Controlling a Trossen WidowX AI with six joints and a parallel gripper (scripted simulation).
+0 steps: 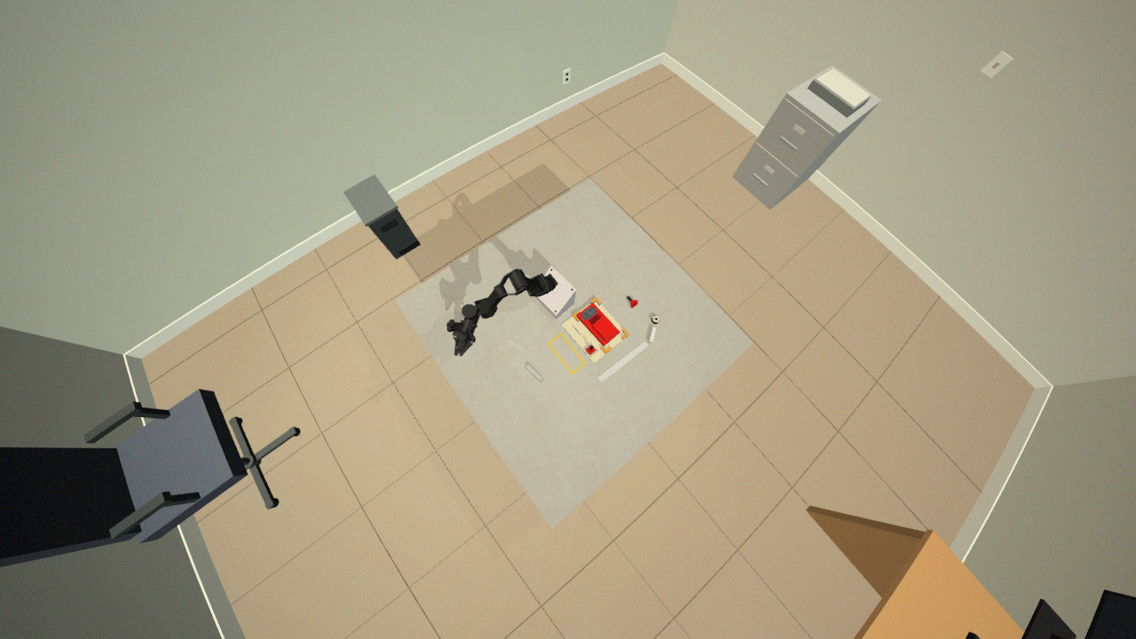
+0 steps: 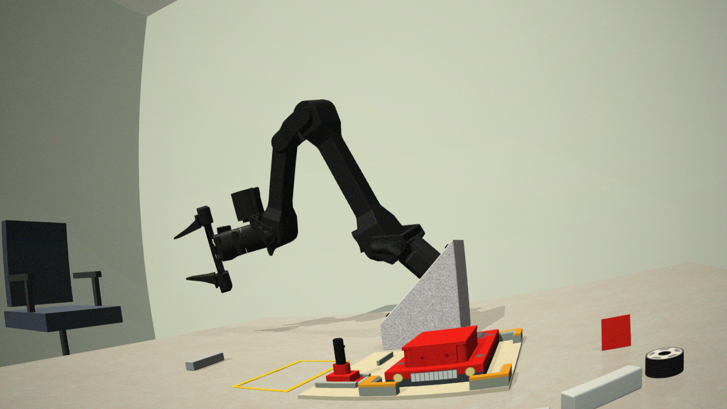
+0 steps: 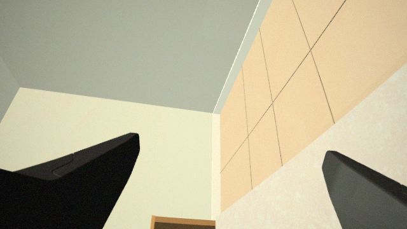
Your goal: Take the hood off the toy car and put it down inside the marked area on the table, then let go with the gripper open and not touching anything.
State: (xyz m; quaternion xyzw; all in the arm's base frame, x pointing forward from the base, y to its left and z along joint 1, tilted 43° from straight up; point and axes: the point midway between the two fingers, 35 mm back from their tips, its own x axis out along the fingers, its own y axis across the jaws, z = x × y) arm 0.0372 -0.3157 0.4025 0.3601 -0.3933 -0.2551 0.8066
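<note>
The red hood is 62 cm to the left of my gripper tip, 26 cm ahead of it and 15 cm below it. From my gripper tip the other things lie so: grey engine block (62 cm to the left, 26 cm ahead, 16 cm below); black post (51 cm to the left, 30 cm ahead, 15 cm below); grey bar (79 cm to the left, 43 cm ahead, 18 cm below).
</note>
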